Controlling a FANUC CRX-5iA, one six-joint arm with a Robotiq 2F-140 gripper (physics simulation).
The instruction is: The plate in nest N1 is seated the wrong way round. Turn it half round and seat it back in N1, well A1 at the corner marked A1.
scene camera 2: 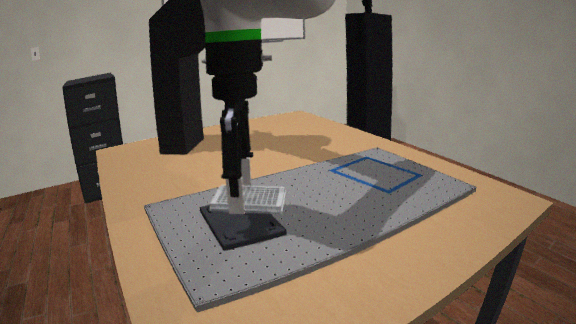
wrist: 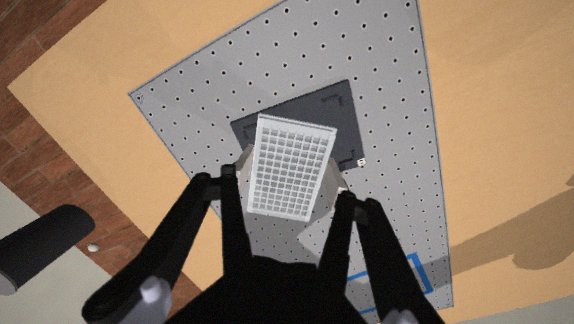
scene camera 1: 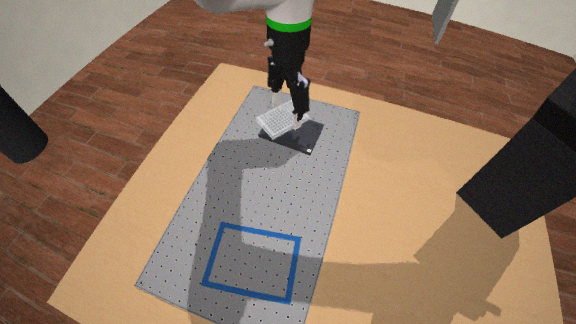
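Observation:
The white well plate (scene camera 1: pixel 278 120) (scene camera 2: pixel 265 197) (wrist: pixel 289 172) is held above the dark nest N1 (scene camera 1: pixel 311 136) (scene camera 2: pixel 255 231) (wrist: pixel 347 117), apart from it. In the wrist view it is turned at an angle to the nest and covers part of it. My gripper (scene camera 1: pixel 287 111) (scene camera 2: pixel 241 189) (wrist: pixel 289 161) is shut on the plate, with one pale fingertip on each long side. The small white corner label (scene camera 1: pixel 309 150) (wrist: pixel 361 162) shows on the nest, outside the plate's outline; its letters are too small to read. The plate's own A1 mark cannot be made out.
The nest stands on a grey perforated board (scene camera 1: pixel 280 195) (scene camera 2: pixel 172 250) on the wooden table (scene camera 1: pixel 425 170) (scene camera 2: pixel 115 240) (wrist: pixel 490 100). A blue rectangle outline (scene camera 1: pixel 213 254) (scene camera 2: pixel 361 181) (wrist: pixel 421 274) marks the board's other end. A black column (scene camera 2: pixel 175 100) stands at the table's far side.

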